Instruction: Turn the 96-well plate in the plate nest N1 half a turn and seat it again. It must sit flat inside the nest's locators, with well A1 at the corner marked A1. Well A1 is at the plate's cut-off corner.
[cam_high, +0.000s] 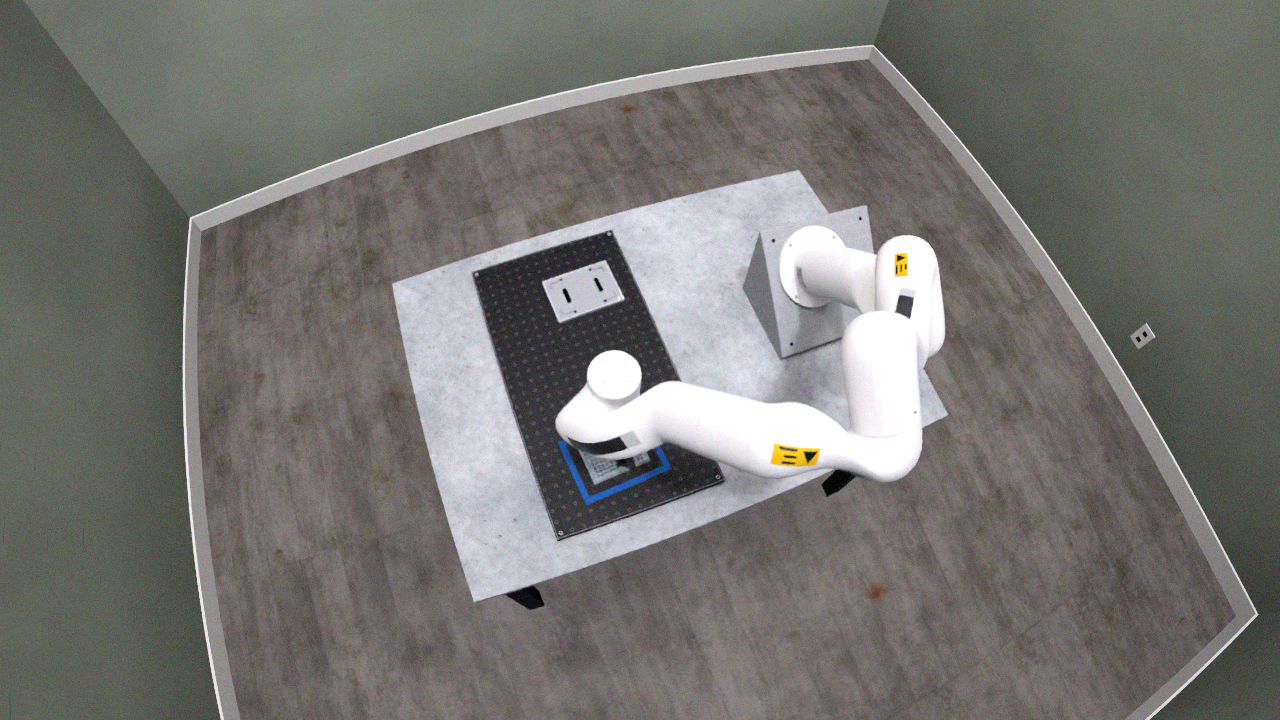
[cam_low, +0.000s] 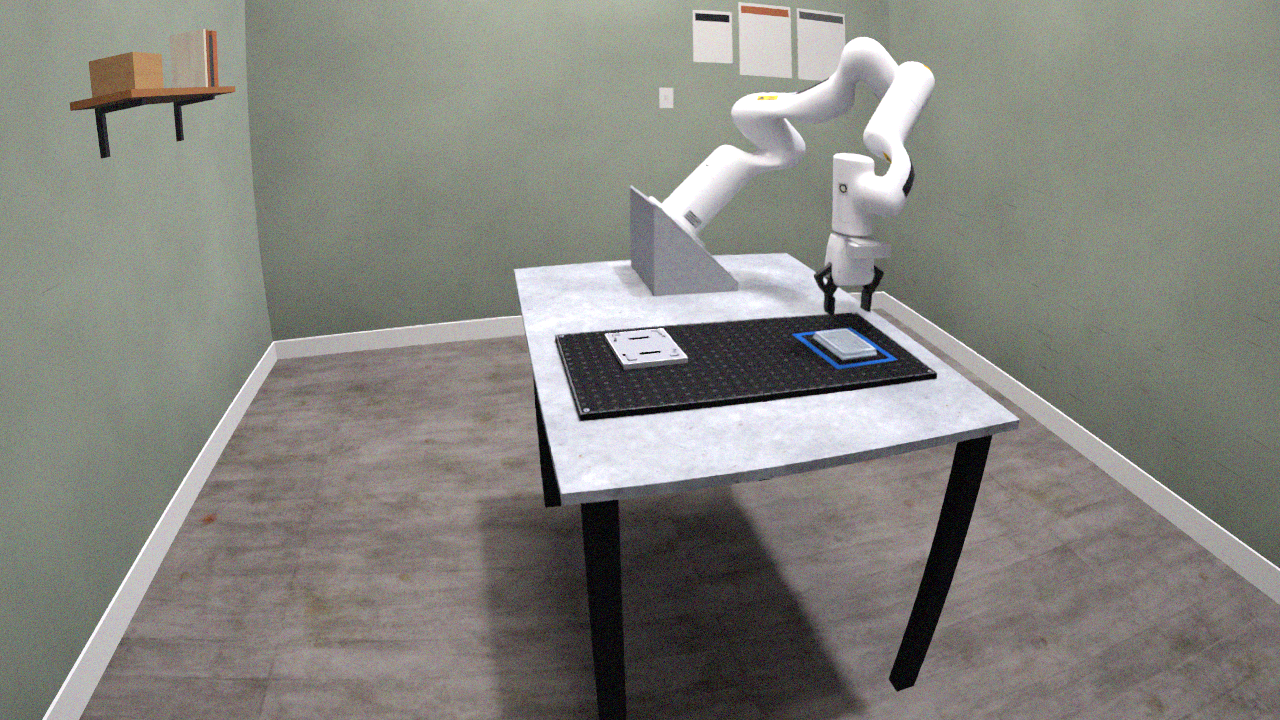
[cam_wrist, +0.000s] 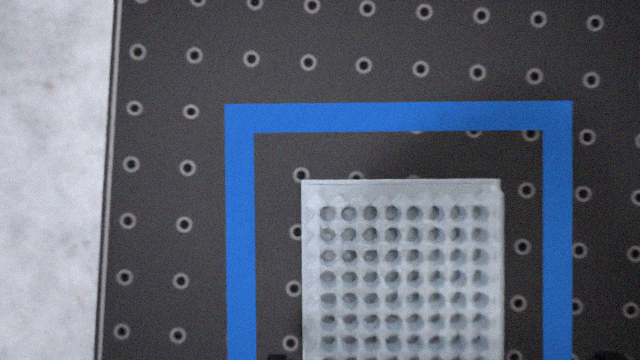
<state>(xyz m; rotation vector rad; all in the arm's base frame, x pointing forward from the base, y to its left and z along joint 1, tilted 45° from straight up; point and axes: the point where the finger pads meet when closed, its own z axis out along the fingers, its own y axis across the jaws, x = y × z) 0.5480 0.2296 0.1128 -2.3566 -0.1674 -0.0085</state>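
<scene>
My gripper is now 8 cm above the 96-well plate. Round my hand: slotted fixture plate 5 cm behind, 41 cm to the right, 8 cm below.
</scene>
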